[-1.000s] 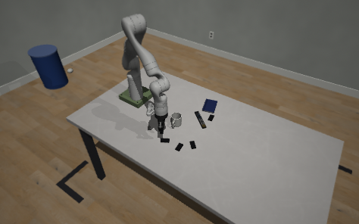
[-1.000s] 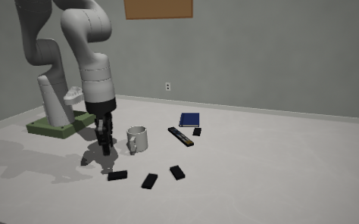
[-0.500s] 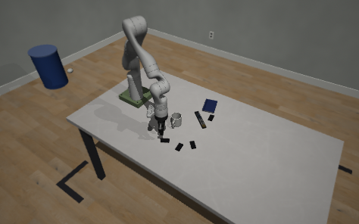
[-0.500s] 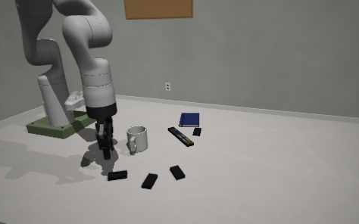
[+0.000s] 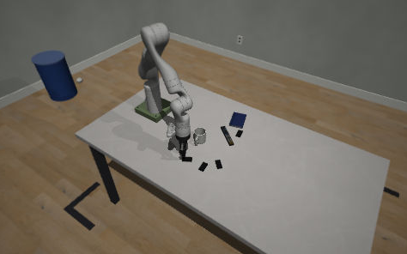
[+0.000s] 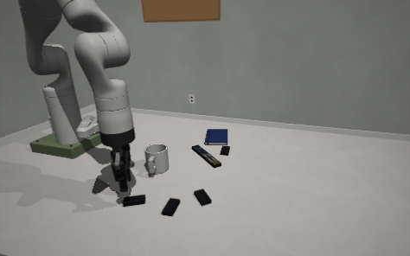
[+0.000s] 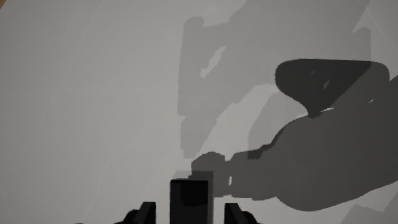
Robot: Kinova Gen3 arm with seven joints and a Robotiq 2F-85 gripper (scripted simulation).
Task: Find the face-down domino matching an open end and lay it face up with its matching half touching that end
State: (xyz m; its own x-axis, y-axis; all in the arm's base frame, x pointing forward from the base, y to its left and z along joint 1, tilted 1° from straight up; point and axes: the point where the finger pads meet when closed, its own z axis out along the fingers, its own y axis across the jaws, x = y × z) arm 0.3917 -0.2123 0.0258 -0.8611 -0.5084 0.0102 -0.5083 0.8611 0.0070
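Now: hand 6 cm above the domino, 1 cm to the right of it and 1 cm short of it. From my hand the other things lie so: blue book 46 cm to the left, 9 cm ahead, 6 cm below; white mug 17 cm to the left, 4 cm below, 1 cm behind.
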